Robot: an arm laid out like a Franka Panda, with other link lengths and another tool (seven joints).
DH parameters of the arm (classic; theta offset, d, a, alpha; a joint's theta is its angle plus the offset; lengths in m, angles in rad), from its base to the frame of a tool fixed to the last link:
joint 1: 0 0.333 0 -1.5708
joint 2: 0 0 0 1.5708
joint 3: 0 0.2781 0.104 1.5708
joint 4: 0 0 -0.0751 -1.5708
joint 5: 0 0.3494 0 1.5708
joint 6: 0 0 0.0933 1.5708
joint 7: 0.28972 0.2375 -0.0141 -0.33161
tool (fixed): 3.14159 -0.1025 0 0
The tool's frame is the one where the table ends.
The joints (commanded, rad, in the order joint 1, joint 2, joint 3, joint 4, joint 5, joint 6, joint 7), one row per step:
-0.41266 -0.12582 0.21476 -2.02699 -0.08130 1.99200 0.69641
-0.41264 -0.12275 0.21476 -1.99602 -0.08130 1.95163 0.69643
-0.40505 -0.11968 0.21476 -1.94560 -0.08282 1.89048 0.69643
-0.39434 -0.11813 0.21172 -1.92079 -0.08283 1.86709 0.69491
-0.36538 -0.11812 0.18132 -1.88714 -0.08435 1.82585 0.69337
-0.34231 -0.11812 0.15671 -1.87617 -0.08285 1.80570 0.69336
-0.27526 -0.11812 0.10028 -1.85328 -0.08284 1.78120 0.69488
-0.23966 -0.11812 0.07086 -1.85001 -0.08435 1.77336 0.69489
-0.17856 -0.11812 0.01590 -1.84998 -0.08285 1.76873 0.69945
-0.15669 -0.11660 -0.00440 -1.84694 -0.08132 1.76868 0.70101
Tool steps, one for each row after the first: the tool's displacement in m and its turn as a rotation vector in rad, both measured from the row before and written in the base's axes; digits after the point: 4 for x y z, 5 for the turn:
0.0003 -0.0004 0.0082 0.00204 0.01201 -0.00336
0.0008 0.0035 0.0150 0.00045 0.01358 0.00293
0.0013 0.0039 0.0083 0.00011 0.00003 0.00736
-0.0013 -0.0014 0.0115 0.00244 0.00651 -0.00290
-0.0015 -0.0010 0.0032 0.00552 0.00770 -0.00348
0.0001 0.0048 0.0086 0.00631 -0.00064 0.00748
-0.0004 0.0028 0.0008 0.00256 0.00386 0.00593
-0.0002 0.0026 -0.0002 0.00860 0.00252 0.00134
0.0007 0.0006 0.0007 0.00364 -0.00223 -0.00009

